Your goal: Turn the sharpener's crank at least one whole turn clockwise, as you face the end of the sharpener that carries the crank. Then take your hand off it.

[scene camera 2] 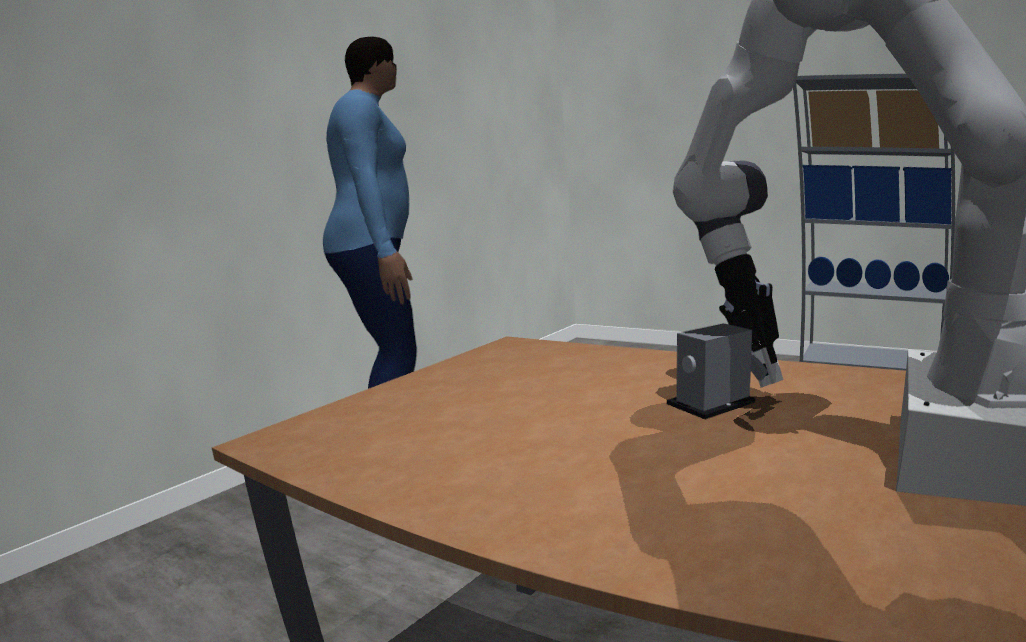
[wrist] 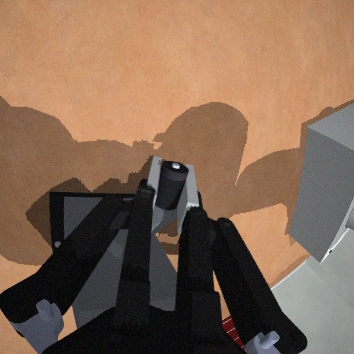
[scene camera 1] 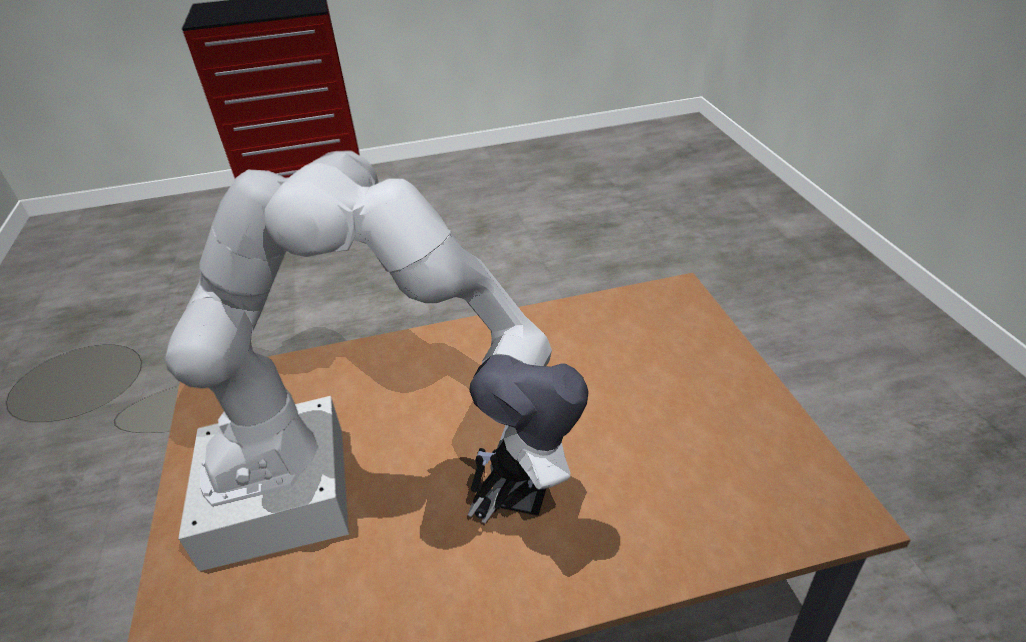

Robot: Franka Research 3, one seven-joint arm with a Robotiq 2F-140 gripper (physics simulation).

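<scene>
The grey box-shaped sharpener (scene camera 2: 702, 372) (wrist: 95, 280) stands upright on its black base plate on the table. In scene camera 1 the gripper and wrist hide most of it, and a corner of its black base (scene camera 1: 533, 505) shows. The crank's black cylindrical handle (wrist: 172, 186) lies between the two light grey finger pads in the wrist view. My gripper (wrist: 169, 173) (scene camera 1: 482, 513) (scene camera 2: 768, 374) is shut on this handle, low beside the sharpener's end that faces the robot base. The crank's arm is mostly hidden behind the fingers.
The robot's white base block (scene camera 1: 264, 548) (scene camera 2: 960, 458) stands on the wooden table (scene camera 1: 718, 454) (scene camera 2: 469, 469). A red drawer cabinet (scene camera 1: 276, 83) and a shelf unit (scene camera 2: 877, 224) stand beyond the table. A person in a blue top (scene camera 2: 363, 174) stands behind it.
</scene>
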